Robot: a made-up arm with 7 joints.
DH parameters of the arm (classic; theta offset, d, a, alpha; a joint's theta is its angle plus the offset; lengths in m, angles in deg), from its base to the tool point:
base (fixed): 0 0 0 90
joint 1: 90 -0.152 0 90
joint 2: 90 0 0 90
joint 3: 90 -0.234 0 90
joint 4: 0 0 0 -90
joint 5: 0 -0.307 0 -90
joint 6: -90 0 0 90
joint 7: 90 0 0 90
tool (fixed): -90 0 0 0
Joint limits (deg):
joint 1: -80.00..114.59
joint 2: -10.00..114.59
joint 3: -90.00..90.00
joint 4: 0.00..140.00
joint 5: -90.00..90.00
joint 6: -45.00..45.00
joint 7: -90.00..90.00
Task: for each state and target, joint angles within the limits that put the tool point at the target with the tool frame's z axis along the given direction. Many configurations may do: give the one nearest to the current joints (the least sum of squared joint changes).
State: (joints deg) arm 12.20 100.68 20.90 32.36 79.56 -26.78 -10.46
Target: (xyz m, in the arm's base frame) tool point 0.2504 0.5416 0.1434 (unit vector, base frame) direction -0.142 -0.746 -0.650
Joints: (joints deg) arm -6.72 102.73 19.39 53.21 89.51 -31.41 -34.82
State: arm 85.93 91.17 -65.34 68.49 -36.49 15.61 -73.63
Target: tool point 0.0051 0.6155 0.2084 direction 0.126 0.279 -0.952
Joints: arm 61.41 110.50 -21.50 40.48 -30.59 17.43 -73.50
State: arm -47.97 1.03 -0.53 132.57 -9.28 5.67 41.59
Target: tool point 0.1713 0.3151 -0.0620 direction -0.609 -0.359 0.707
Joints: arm -39.68 35.11 44.57 128.39 -39.02 33.15 59.96
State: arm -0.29 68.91 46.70 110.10 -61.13 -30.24 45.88
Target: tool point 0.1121 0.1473 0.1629 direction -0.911 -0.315 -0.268
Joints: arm 4.28 91.45 51.20 139.89 -61.44 -36.04 73.77
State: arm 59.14 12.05 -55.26 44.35 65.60 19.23 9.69
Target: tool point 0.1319 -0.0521 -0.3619 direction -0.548 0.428 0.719
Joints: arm 13.43 14.05 -81.35 73.41 52.66 5.24 -32.98
